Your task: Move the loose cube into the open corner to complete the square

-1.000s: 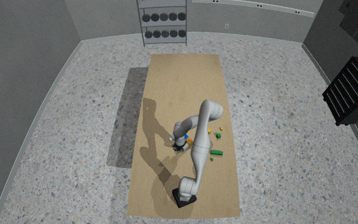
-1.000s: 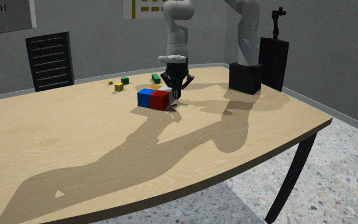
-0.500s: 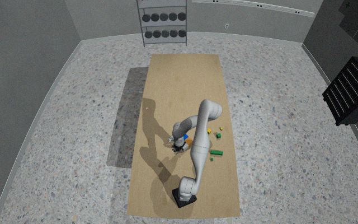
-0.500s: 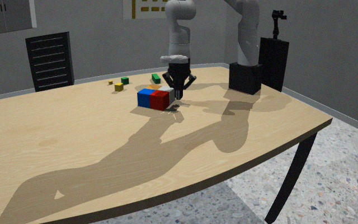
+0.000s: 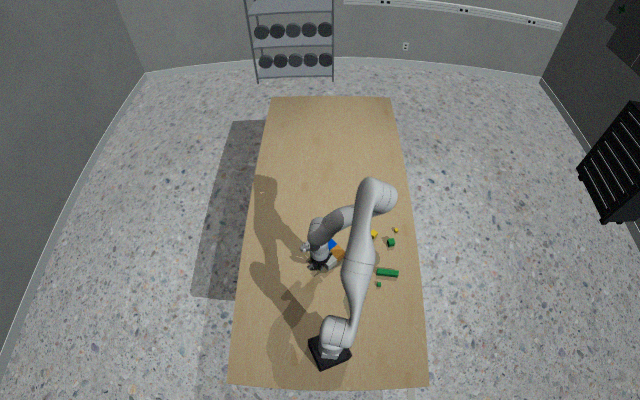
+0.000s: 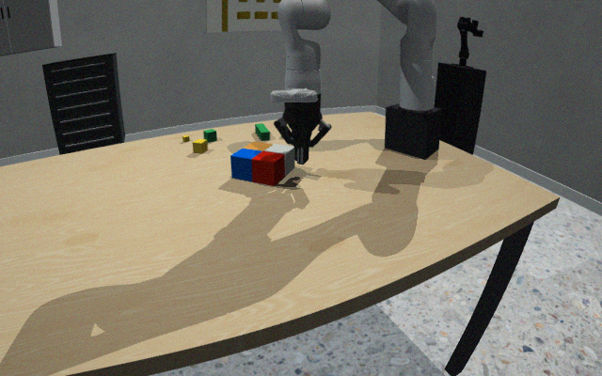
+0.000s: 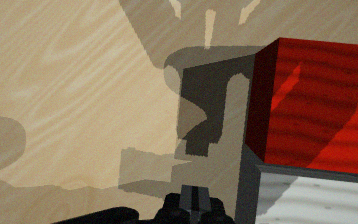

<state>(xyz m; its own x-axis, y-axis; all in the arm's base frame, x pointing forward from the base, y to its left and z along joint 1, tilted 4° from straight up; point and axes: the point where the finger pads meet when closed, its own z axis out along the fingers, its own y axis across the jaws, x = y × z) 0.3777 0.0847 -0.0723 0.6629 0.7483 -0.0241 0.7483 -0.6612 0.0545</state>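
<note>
Right now the white cube is 4 cm ahead of my hand, 3 cm to the right of it and 2 cm below it. From my hand the other things lie so: blue cube (12 cm ahead, 3 cm to the right, 2 cm below); long green block (31 cm to the right, 3 cm below, 1 cm ahead); red cube (8 cm ahead, 2 cm below, 1 cm to the left).
</note>
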